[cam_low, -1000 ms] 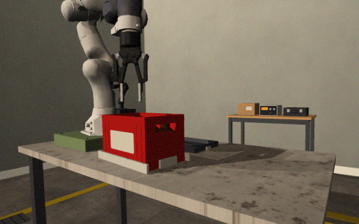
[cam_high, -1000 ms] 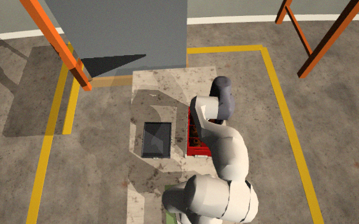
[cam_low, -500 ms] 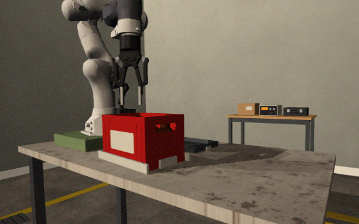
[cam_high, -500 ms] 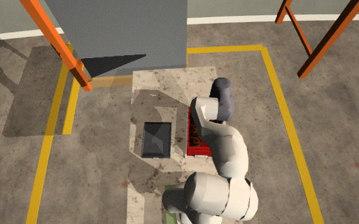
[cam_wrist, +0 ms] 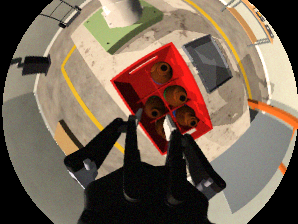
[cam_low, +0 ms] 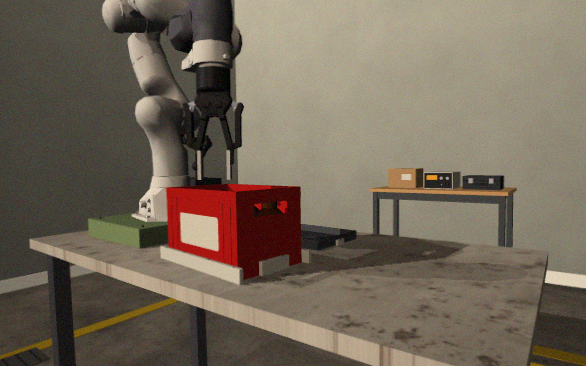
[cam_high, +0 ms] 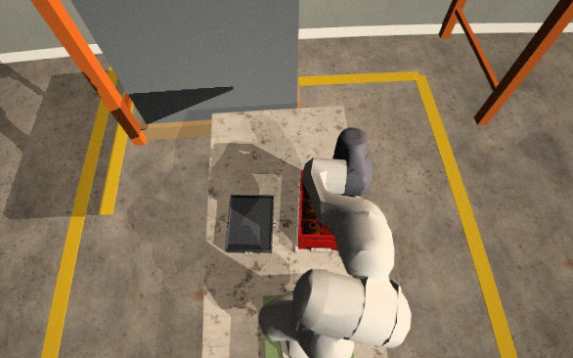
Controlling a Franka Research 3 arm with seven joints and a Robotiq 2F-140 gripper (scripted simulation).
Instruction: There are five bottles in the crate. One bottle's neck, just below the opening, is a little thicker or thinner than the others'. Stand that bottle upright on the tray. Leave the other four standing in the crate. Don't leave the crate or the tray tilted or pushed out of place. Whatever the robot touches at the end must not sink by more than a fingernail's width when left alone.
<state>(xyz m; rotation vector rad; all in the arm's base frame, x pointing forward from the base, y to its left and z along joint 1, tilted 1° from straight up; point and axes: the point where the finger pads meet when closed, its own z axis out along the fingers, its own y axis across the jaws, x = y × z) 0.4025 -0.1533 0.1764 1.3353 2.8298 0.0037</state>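
The brown bottle is 140 mm below my hand. Round my hand: dark tray (10 mm behind, 340 mm to the left, 210 mm below); then red crate (40 mm to the left, 140 mm below).
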